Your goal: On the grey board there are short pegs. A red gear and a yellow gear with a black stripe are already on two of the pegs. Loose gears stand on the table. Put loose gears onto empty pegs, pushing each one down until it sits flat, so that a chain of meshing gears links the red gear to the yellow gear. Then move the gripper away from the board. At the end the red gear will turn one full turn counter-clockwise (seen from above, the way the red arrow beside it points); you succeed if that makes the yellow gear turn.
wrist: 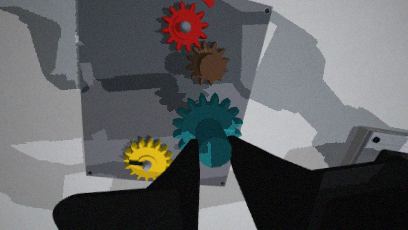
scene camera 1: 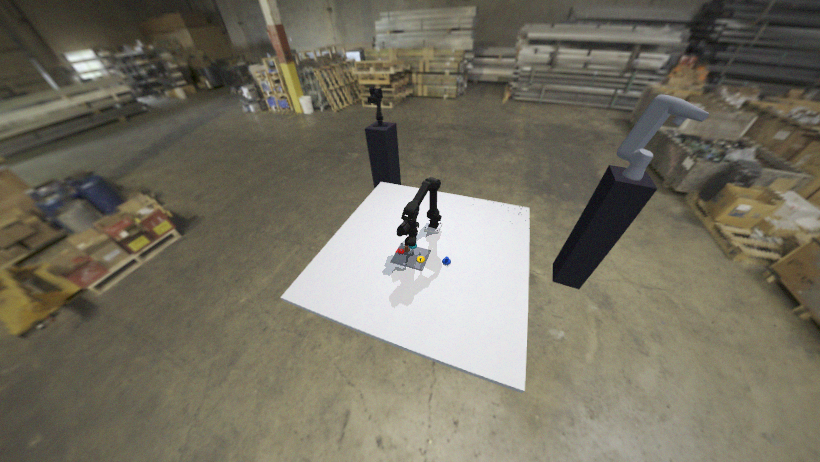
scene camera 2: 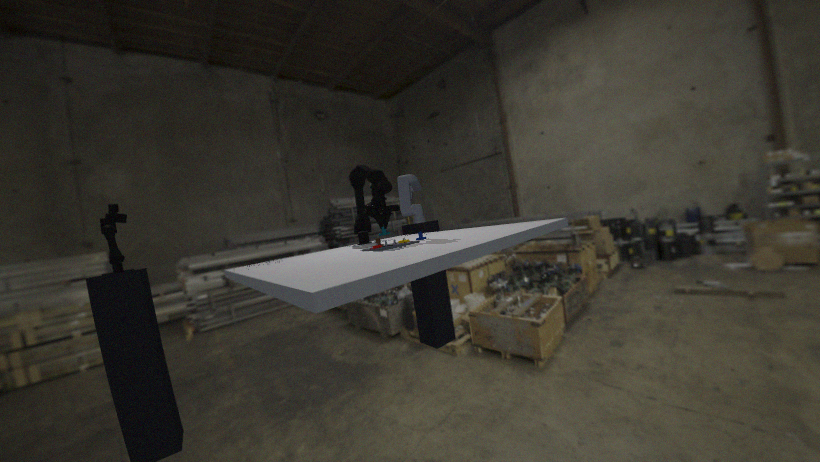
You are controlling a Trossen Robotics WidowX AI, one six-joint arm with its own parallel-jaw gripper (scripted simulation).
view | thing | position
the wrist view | my gripper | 212, 143
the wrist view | teal gear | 209, 122
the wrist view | brown gear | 208, 64
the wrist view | red gear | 191, 37
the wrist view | yellow gear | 135, 156
